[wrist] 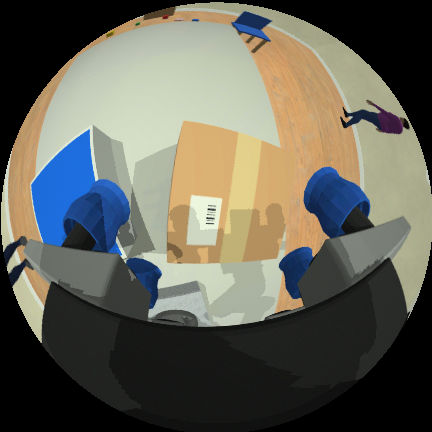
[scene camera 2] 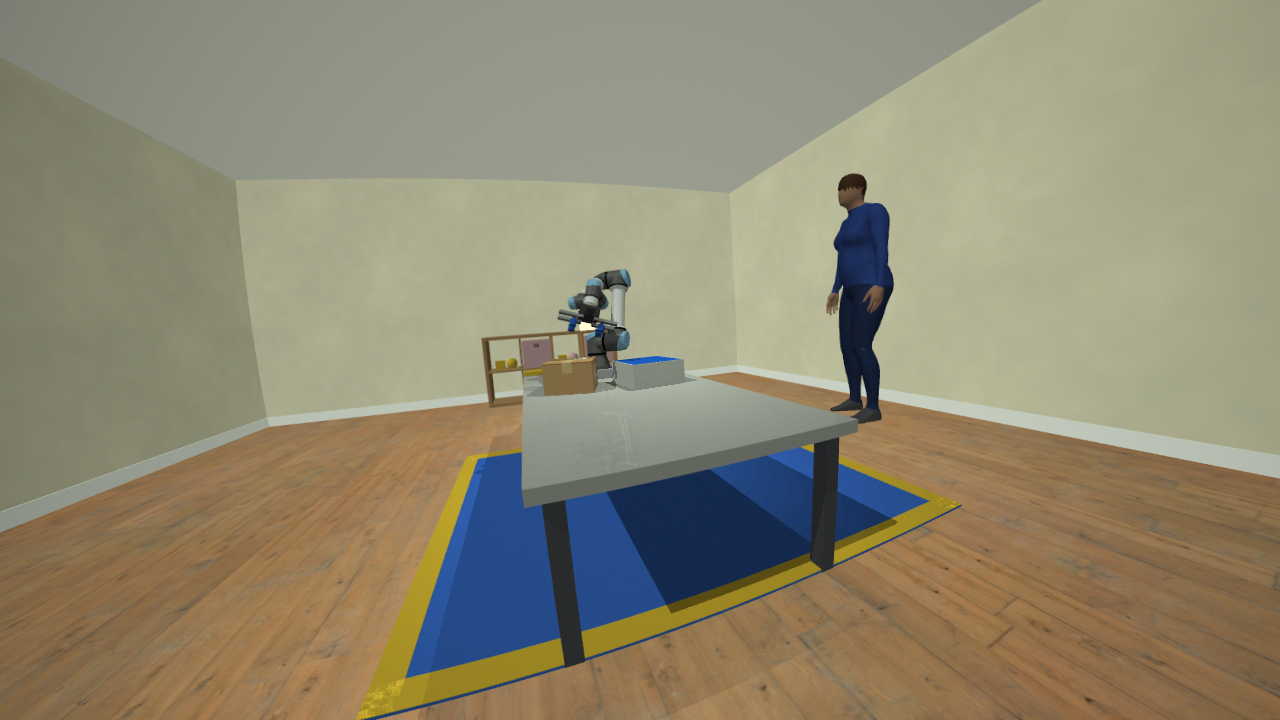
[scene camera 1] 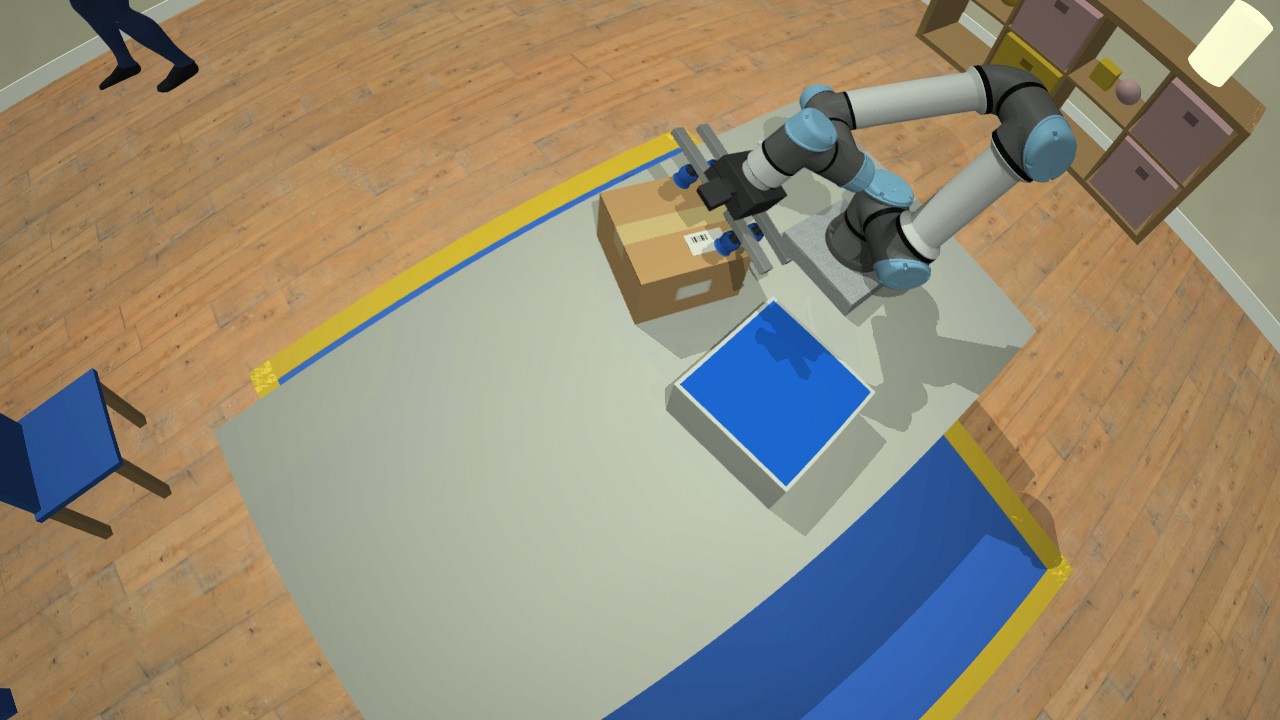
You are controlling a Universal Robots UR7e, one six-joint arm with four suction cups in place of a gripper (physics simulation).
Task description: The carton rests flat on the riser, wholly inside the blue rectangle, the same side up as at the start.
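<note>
The brown carton [scene camera 1: 657,255] [scene camera 2: 568,377] [wrist: 205,160] rests flat on the table beside the riser, apart from it. Its tape strip and barcode label face up. The riser [scene camera 1: 725,447] [scene camera 2: 651,374] [wrist: 107,155] is a pale grey block. The blue rectangle [scene camera 1: 769,411] [scene camera 2: 648,360] [wrist: 60,180] on its top has nothing on it. My gripper [scene camera 1: 720,204] [scene camera 2: 587,324] [wrist: 219,242] is open, with its four blue cups held above the carton and a gap between. In the wrist view the carton's top lies between the left and right cups.
The grey table [scene camera 1: 447,492] [scene camera 2: 662,420] [wrist: 150,75] extends away from the arm's base block [scene camera 1: 827,273]. A blue chair [scene camera 1: 71,447] [wrist: 250,27] stands off the table. A person in blue [scene camera 2: 863,250] and a person in purple [wrist: 390,122] stand on the floor.
</note>
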